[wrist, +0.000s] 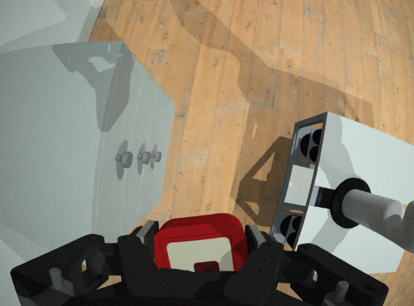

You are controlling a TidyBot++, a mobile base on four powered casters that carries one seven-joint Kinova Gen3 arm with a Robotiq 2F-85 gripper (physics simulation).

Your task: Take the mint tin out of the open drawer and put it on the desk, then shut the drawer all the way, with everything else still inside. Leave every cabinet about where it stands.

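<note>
My gripper (201, 236) is shut on the mint tin (200, 251), a red tin with rounded corners, a cream label and a dark red patch, at the bottom middle of the wrist view. The tin is between the two fingertips, and its near end is hidden behind the gripper. A pale grey-green cabinet (45, 135) stands at the left, with round grey knobs (126, 160) (145, 158) (157, 156) on its drawer fronts. The inside of a drawer does not show, and I cannot tell how far any drawer stands out. I cannot make out the desk for certain.
The robot's own white base (370, 150), with a dark frame and black casters, is at the right, and its pale arm (375, 207) rises from it. Wooden floor (210, 90) shows between base and cabinet, with shadows across it. Another pale surface (35, 20) is at the top left.
</note>
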